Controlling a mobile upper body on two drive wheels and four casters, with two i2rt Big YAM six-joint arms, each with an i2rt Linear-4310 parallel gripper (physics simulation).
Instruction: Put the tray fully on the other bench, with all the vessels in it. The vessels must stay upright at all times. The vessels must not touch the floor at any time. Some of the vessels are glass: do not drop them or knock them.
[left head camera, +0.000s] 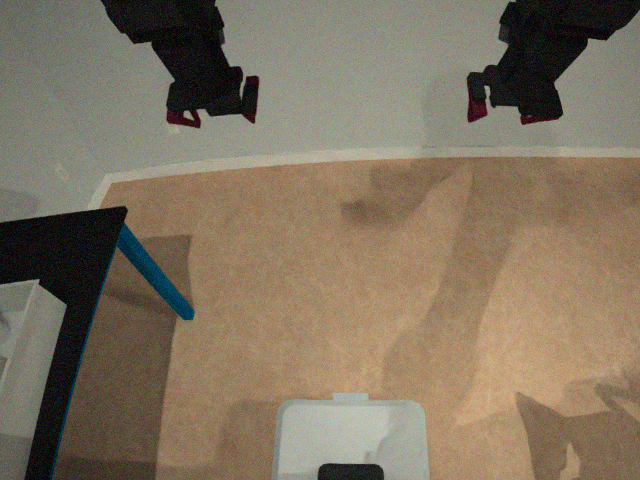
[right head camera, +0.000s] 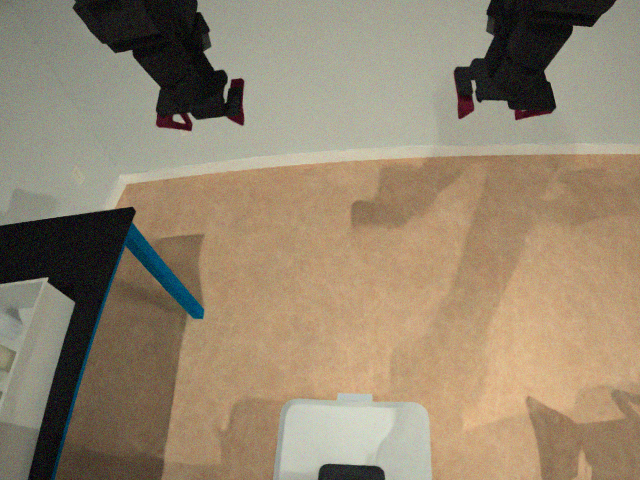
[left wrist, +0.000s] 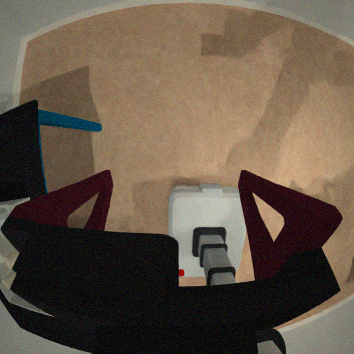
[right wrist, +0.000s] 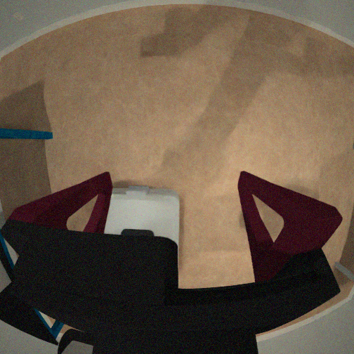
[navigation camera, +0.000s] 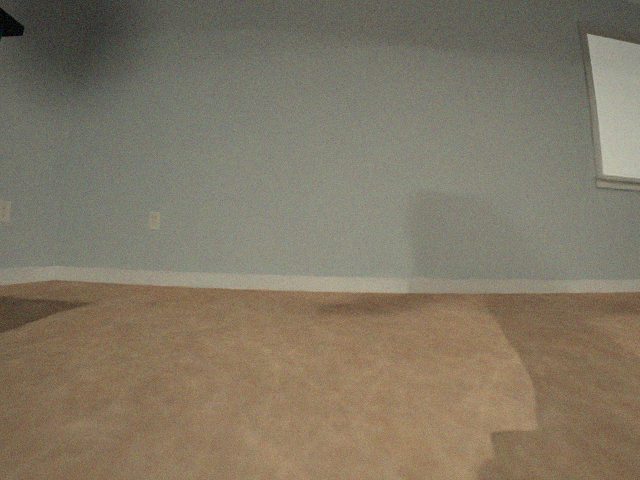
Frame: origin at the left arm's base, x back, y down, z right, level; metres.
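Seen in the pictures: left gripper, fingertip midpoint: (left head camera: 226, 122) (right head camera: 216, 124); right gripper, fingertip midpoint: (left head camera: 495, 120) (right head camera: 487, 115).
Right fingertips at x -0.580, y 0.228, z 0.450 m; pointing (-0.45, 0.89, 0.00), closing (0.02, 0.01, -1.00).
Offsets run from my right fingertips to a thing's top centre. "pt": to the spot under its first point. Level surfaces: height alone.
The white tray @[pt dx +0.315, dy +0.378, dz -1.002 m] (left head camera: 41, 351) (right head camera: 49, 341) stands on the black bench @[dy +0.420 m] (left head camera: 77, 242) (right head camera: 87, 237) (left wrist: 17, 150) at the left edge of both head views, partly cut off. A beige vessel @[pt dx +0.378, dy +0.302, dz -1.042 m] (right head camera: 5, 357) shows inside it in the right head view; most vessels are out of view, so their stance cannot be fully told. My left gripper (left head camera: 222, 124) (right head camera: 211, 126) (left wrist: 175, 176) is open and empty, to the right of the bench in the picture. My right gripper (left head camera: 498, 121) (right head camera: 488, 118) (right wrist: 174, 178) is open and empty, farther right. A second bench does not show clearly.
A blue bench leg @[pt dx -0.145, dy +0.753, dz -1.005 m] (left head camera: 155, 273) (right head camera: 165, 273) (left wrist: 70, 121) (right wrist: 25, 134) reaches down to the brown floor @[dy +1.182 m] (left head camera: 310, 258) (navigation camera: 258, 387). My pale base (left head camera: 330, 428) (right head camera: 336, 428) is at the bottom. A grey wall (navigation camera: 310, 155) with a window (navigation camera: 617, 108) stands ahead.
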